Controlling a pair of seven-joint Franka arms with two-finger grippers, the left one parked.
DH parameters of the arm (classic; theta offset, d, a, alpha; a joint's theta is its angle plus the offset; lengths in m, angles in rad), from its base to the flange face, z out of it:
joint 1: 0 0.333 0 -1.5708
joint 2: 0 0 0 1.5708
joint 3: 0 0.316 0.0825 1.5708
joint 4: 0 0 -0.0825 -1.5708
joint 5: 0 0.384 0 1.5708
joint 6: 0 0 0.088 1.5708
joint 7: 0 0.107 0 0
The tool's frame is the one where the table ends.
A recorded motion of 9 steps. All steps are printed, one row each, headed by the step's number.
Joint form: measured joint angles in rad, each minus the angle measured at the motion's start. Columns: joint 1, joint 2, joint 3, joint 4, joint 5, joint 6, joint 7.
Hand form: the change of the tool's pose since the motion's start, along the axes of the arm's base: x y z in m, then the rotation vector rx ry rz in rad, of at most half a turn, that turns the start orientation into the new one. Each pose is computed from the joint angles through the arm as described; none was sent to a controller.
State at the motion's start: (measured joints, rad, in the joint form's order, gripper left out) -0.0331 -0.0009 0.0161 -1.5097 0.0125 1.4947 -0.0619
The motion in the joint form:
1: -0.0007 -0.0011 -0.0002 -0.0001 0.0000 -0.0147 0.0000
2: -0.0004 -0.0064 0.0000 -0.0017 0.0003 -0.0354 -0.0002
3: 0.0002 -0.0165 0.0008 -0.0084 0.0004 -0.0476 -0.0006
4: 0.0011 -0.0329 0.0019 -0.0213 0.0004 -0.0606 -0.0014
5: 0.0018 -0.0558 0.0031 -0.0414 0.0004 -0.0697 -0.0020
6: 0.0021 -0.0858 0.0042 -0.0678 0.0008 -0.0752 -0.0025
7: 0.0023 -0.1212 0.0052 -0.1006 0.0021 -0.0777 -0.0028
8: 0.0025 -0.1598 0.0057 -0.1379 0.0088 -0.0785 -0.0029
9: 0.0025 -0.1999 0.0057 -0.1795 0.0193 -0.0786 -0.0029
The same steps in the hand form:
1: -0.0020 -0.0004 -0.0007 0.0002 0.0137 -0.0007
2: -0.0059 0.0000 -0.0003 0.0007 0.0307 0.0003
3: -0.0104 0.0009 0.0010 0.0008 0.0395 0.0022
4: -0.0171 0.0022 0.0028 0.0006 0.0490 0.0052
5: -0.0254 0.0034 0.0049 0.0002 0.0553 0.0077
6: -0.0356 0.0045 0.0079 -0.0001 0.0572 0.0097
7: -0.0473 0.0056 0.0106 0.0003 0.0571 0.0113
8: -0.0599 0.0071 0.0126 0.0061 0.0565 0.0127
9: -0.0730 0.0087 0.0129 0.0157 0.0580 0.0137

